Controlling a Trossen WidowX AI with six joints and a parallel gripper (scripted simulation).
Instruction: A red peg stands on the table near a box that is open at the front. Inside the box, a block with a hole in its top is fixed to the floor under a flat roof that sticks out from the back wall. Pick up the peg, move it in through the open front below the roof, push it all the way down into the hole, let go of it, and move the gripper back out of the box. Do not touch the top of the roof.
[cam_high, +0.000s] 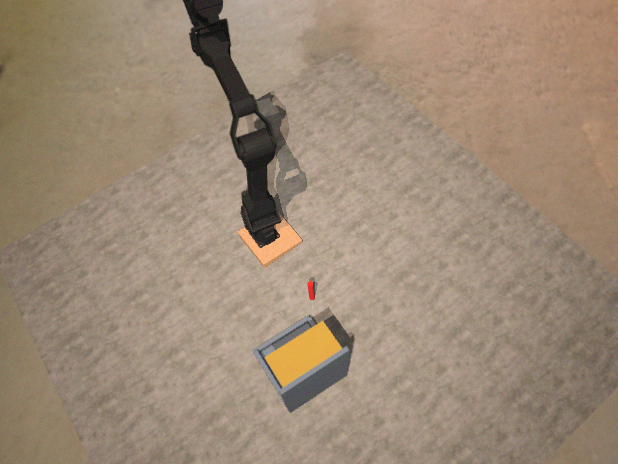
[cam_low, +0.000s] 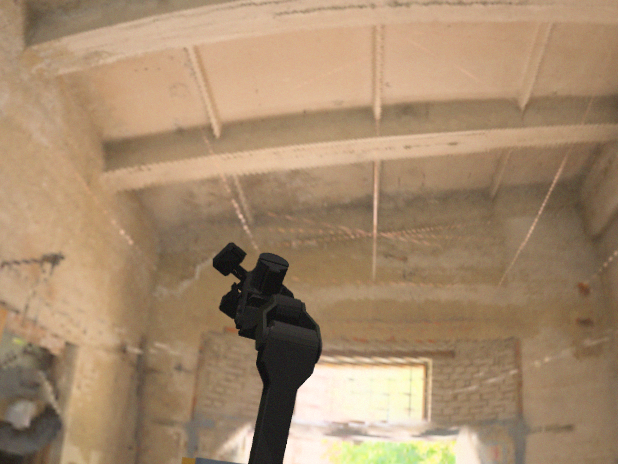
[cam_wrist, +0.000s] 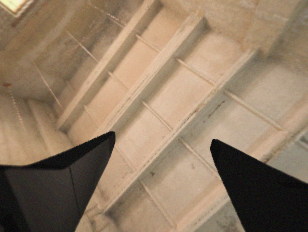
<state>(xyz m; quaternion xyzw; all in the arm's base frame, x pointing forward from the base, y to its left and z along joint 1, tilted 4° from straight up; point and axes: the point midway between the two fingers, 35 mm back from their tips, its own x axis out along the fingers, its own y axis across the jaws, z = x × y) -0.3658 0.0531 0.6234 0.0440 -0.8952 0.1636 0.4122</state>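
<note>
My gripper tip is now 63 cm above the red peg, 60 cm short of it and 10 cm to the left of it. From my gripper tip the other things lie so: orange roof 76 cm ahead, 47 cm below, 23 cm to the right.
</note>
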